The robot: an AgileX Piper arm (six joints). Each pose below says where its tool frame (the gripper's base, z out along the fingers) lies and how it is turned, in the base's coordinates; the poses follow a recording.
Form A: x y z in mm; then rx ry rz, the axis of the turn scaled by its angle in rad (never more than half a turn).
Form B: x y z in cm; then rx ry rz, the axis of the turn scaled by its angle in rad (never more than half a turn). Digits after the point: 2 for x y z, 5 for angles.
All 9 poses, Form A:
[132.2 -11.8 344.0 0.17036 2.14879 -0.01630]
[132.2 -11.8 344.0 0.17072 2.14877 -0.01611]
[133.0 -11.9 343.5 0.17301 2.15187 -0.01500]
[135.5 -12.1 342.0 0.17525 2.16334 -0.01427]
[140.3 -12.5 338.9 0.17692 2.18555 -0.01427]
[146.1 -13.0 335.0 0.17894 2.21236 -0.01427]
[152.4 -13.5 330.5 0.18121 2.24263 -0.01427]
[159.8 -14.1 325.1 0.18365 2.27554 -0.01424]
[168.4 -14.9 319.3 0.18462 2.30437 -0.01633]
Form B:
[13.22 -1.18 34.40 0.17036 2.14879 -0.01630]
[13.22 -1.18 34.40 0.17072 2.14877 -0.01611]
[13.30 -1.19 34.35 0.17301 2.15187 -0.01500]
[13.55 -1.21 34.20 0.17525 2.16334 -0.01427]
[14.03 -1.25 33.89 0.17692 2.18555 -0.01427]
[14.61 -1.30 33.50 0.17894 2.21236 -0.01427]
[15.24 -1.35 33.05 0.18121 2.24263 -0.01427]
[15.98 -1.41 32.51 0.18365 2.27554 -0.01424]
[16.84 -1.49 31.93 0.18462 2.30437 -0.01633]

